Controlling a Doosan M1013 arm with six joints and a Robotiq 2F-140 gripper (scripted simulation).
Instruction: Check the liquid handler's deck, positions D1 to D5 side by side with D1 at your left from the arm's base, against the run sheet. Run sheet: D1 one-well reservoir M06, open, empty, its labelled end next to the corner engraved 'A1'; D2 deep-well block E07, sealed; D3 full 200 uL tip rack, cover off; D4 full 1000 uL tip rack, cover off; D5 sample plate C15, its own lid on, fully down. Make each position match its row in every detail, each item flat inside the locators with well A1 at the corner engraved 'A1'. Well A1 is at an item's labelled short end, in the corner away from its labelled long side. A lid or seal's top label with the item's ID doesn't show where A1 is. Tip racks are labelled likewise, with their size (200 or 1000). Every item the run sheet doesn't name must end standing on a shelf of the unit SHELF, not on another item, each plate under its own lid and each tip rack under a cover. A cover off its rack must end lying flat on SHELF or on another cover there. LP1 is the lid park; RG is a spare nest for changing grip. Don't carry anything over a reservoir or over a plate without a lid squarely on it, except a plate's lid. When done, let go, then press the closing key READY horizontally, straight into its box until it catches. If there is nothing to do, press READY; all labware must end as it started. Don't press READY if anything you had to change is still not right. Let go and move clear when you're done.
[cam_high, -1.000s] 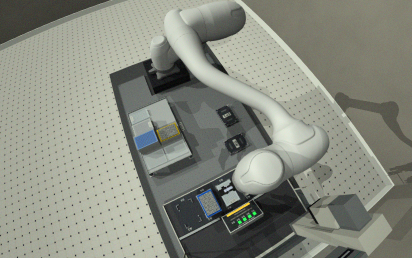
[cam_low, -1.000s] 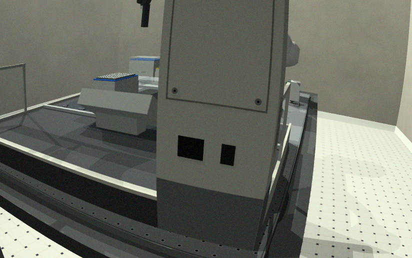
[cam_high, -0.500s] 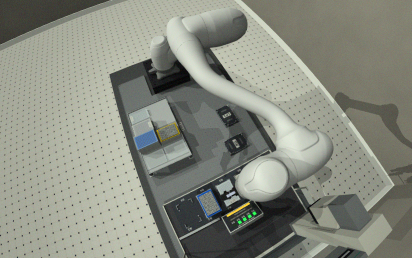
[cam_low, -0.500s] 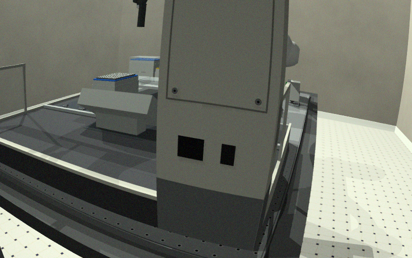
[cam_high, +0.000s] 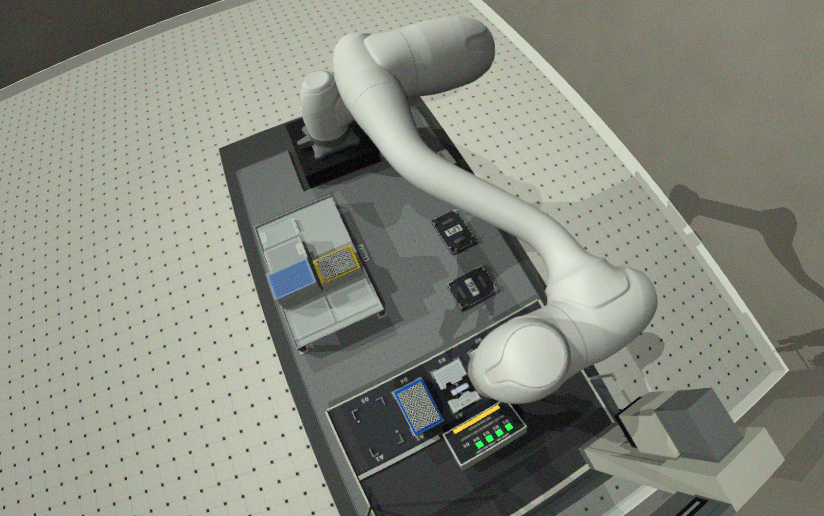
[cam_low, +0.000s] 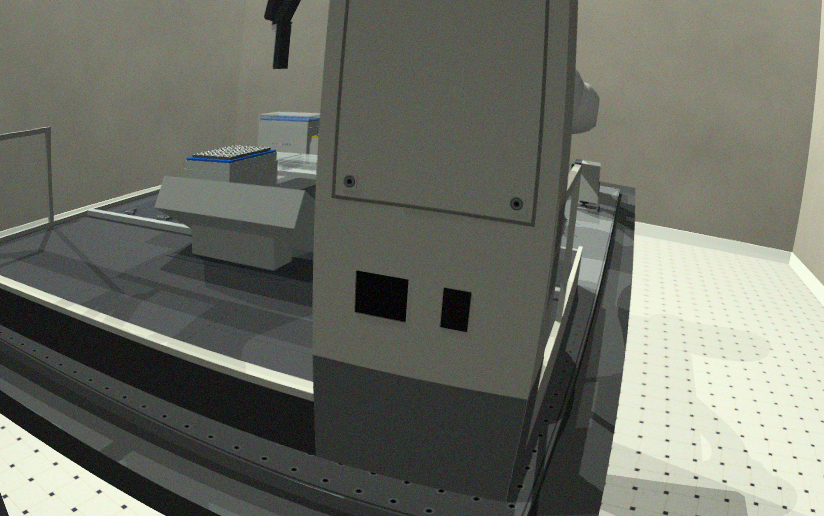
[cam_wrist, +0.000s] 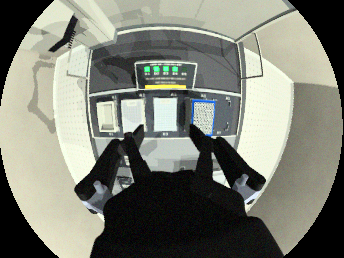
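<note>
The flat lid lies 230 mm below my hand. From my hand the other things lie so: sealed deep-well block: 120 mm to the left, 220 mm below; white well plate: 240 mm below; blue-rimmed tip rack: 10 mm ahead, 120 mm to the right, 170 mm below.
</note>
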